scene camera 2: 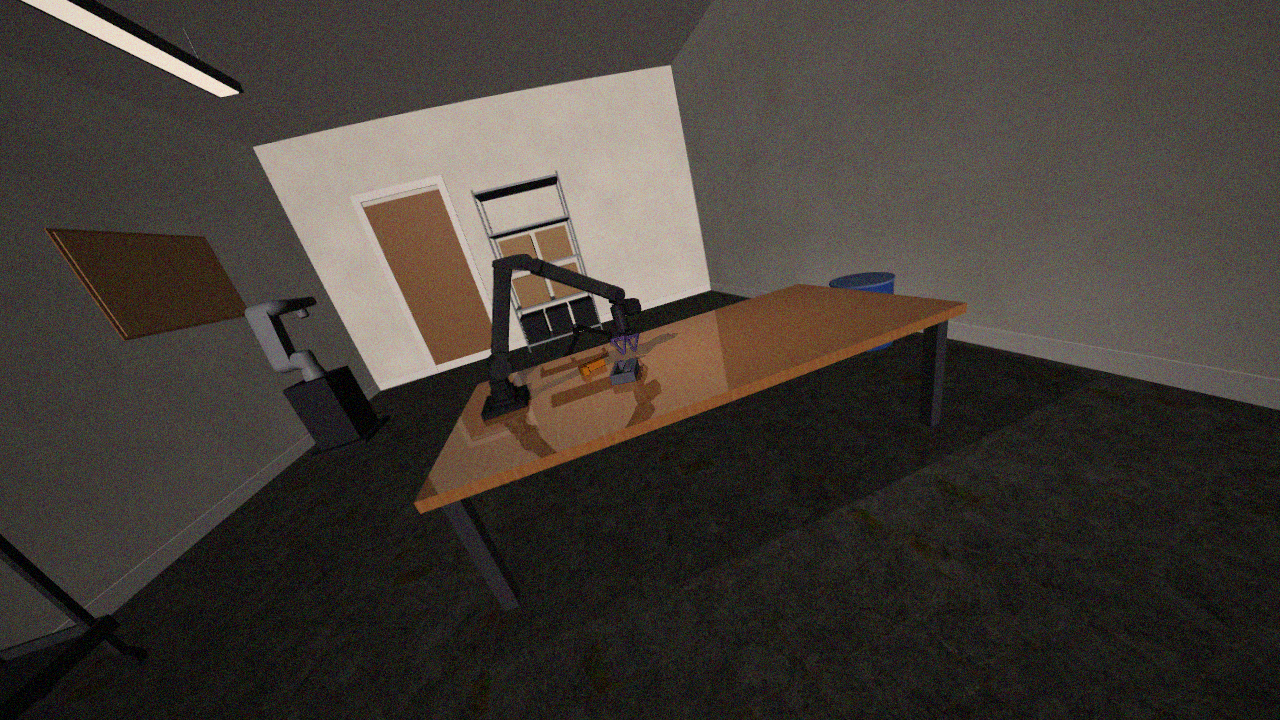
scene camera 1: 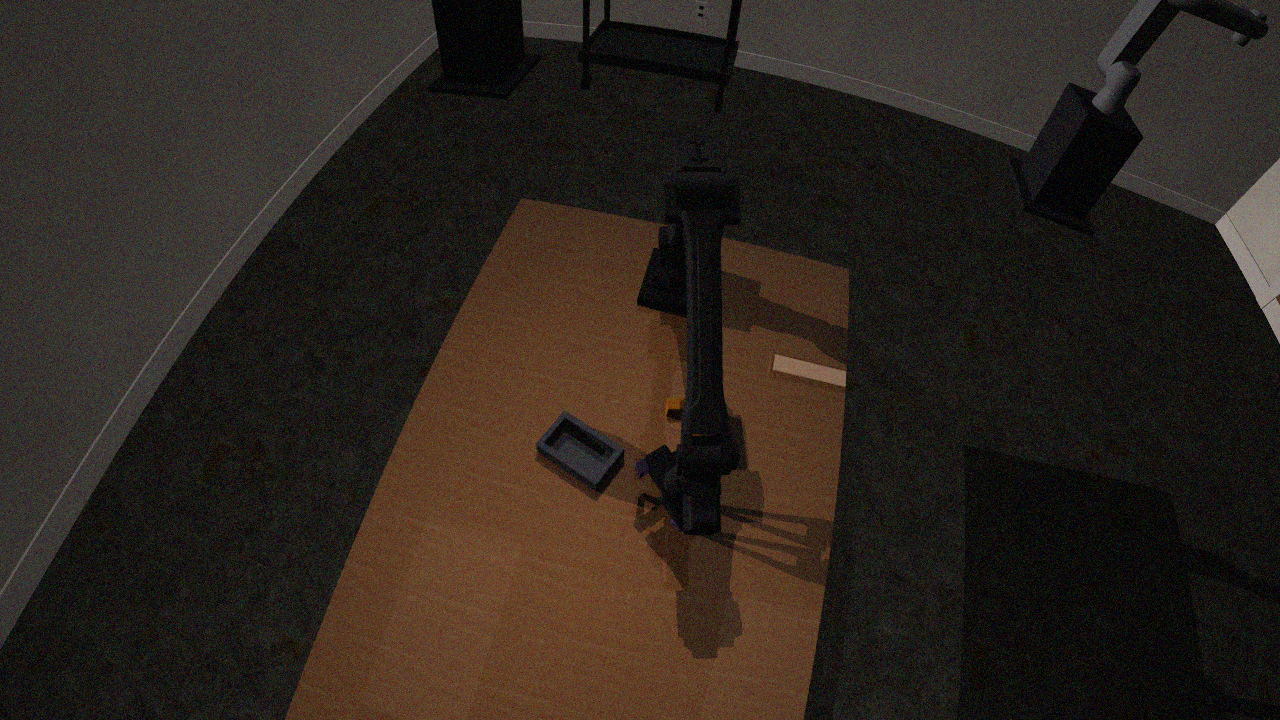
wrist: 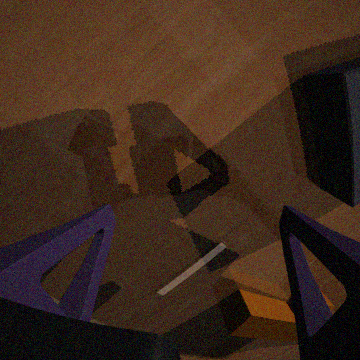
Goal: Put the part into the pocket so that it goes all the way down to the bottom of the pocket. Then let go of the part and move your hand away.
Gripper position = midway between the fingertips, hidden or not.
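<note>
My gripper is at point(scene camera 1: 656, 498) and, in the wrist view, the gripper is at point(wrist: 194, 214); it is open and holds nothing. There is a pocket point(scene camera 1: 578, 449) here too, and I see the pocket point(wrist: 325, 89) from the wrist as well.
</note>
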